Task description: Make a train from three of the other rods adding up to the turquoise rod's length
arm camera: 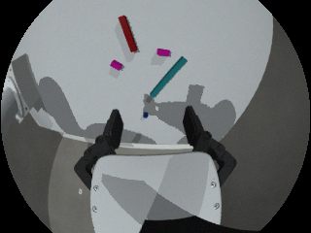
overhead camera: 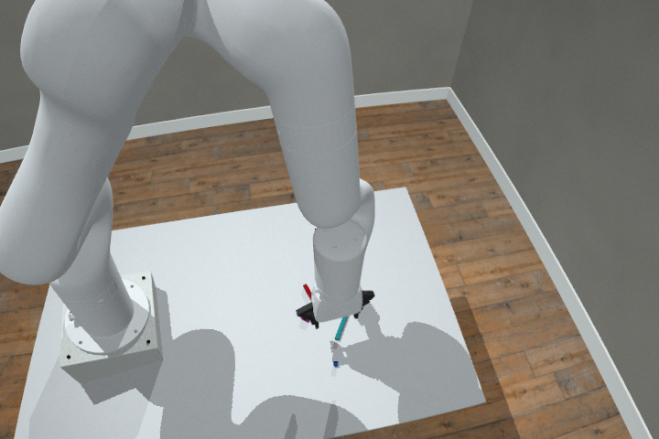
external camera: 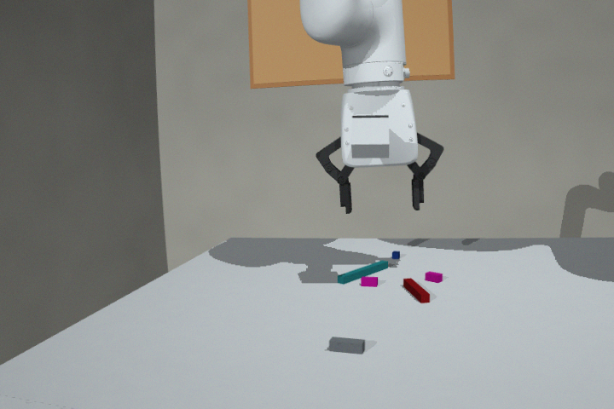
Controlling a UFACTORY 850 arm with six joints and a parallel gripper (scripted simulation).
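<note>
Now: hand 90 mm above the turquoise rod, 30 mm short of it and 10 mm to the right of it. Also, from my hand: grey rod 270 mm to the left, 90 mm below, 60 mm ahead; blue rod 90 mm below, 80 mm to the right, 30 mm behind; red rod 110 mm to the left, 90 mm below, 30 mm behind.
</note>
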